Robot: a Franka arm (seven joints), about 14 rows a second.
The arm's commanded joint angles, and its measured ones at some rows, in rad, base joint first. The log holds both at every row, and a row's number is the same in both.
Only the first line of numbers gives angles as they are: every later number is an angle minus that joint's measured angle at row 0.
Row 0, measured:
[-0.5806, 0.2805, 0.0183, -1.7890, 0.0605, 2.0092, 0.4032]
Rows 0 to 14, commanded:
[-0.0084, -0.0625, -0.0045, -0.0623, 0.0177, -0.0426, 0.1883]
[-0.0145, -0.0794, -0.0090, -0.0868, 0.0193, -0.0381, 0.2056]
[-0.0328, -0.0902, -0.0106, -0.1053, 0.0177, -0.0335, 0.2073]
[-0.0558, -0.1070, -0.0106, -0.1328, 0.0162, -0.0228, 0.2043]
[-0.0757, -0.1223, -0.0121, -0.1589, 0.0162, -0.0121, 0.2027]
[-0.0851, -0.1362, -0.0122, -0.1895, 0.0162, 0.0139, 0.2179]
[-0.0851, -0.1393, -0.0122, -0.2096, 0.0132, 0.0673, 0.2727]
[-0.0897, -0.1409, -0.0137, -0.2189, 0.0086, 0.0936, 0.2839]
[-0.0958, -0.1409, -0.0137, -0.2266, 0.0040, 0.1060, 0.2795]
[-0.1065, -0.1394, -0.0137, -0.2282, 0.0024, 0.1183, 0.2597]
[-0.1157, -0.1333, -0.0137, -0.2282, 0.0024, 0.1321, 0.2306]
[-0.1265, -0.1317, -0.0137, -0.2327, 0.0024, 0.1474, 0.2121]
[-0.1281, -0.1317, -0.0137, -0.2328, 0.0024, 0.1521, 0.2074]
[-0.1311, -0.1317, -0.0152, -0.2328, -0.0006, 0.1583, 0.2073]
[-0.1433, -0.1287, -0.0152, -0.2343, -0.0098, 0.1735, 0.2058]
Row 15, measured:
[-0.1091, -0.1064, -0.0257, -0.1964, -0.0022, 0.1264, 0.2238]
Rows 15 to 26, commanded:
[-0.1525, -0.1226, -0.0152, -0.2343, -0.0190, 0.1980, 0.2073]
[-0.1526, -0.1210, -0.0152, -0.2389, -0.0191, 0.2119, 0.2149]
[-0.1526, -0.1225, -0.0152, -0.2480, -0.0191, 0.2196, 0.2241]
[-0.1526, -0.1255, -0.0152, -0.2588, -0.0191, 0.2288, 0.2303]
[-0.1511, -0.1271, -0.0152, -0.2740, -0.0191, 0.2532, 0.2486]
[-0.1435, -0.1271, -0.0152, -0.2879, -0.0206, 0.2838, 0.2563]
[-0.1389, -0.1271, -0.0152, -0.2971, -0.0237, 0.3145, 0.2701]
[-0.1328, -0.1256, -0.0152, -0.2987, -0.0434, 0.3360, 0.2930]
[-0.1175, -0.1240, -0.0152, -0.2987, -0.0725, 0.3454, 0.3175]
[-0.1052, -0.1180, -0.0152, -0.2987, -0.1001, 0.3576, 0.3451]
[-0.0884, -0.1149, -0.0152, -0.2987, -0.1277, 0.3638, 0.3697]
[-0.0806, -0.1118, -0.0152, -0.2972, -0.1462, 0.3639, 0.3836]
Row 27, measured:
[-0.1074, -0.1038, -0.0153, -0.2760, -0.1023, 0.3255, 0.3316]
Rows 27 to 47, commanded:
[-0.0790, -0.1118, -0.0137, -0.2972, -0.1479, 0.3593, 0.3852]
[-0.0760, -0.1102, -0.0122, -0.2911, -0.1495, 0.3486, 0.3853]
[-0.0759, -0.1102, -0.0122, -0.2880, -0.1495, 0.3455, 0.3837]
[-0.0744, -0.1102, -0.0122, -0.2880, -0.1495, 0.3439, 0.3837]
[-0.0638, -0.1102, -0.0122, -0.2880, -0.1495, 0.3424, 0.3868]
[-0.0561, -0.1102, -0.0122, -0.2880, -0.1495, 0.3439, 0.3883]
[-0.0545, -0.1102, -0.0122, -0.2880, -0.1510, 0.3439, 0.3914]
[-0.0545, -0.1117, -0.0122, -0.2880, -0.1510, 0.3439, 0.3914]
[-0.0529, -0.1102, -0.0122, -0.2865, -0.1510, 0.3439, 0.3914]
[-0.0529, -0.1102, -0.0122, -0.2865, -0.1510, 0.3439, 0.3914]
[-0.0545, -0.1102, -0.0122, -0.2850, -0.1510, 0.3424, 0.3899]
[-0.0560, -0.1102, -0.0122, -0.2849, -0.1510, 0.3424, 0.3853]
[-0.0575, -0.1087, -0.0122, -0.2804, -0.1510, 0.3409, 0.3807]
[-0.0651, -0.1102, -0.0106, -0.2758, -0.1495, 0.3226, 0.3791]
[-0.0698, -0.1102, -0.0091, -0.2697, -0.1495, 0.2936, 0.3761]
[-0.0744, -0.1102, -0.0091, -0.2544, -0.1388, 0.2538, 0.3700]
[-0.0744, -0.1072, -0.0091, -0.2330, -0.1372, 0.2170, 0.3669]
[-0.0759, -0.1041, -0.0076, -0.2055, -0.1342, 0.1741, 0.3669]
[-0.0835, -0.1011, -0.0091, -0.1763, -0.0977, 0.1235, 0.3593]
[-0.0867, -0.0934, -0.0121, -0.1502, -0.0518, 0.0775, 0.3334]
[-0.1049, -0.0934, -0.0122, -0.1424, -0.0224, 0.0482, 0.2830]
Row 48, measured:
[-0.0722, -0.0984, -0.0200, -0.1859, -0.0748, 0.1175, 0.3458]
